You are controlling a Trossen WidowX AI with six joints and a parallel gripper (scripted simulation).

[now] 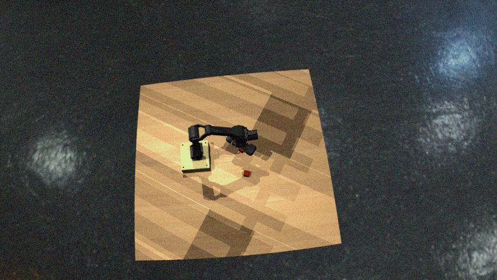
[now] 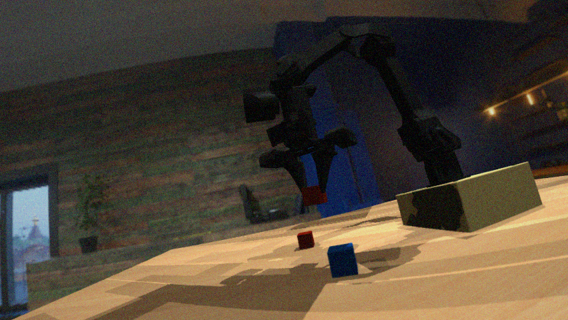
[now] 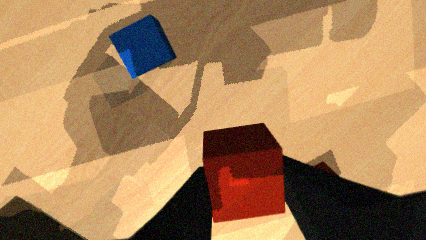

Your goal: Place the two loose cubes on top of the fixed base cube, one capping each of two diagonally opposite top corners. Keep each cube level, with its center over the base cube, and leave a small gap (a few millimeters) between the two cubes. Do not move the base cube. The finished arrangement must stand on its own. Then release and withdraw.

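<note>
Now: gripper tip 10 cm above the blue cube and 9 cm to the right of it.
</note>
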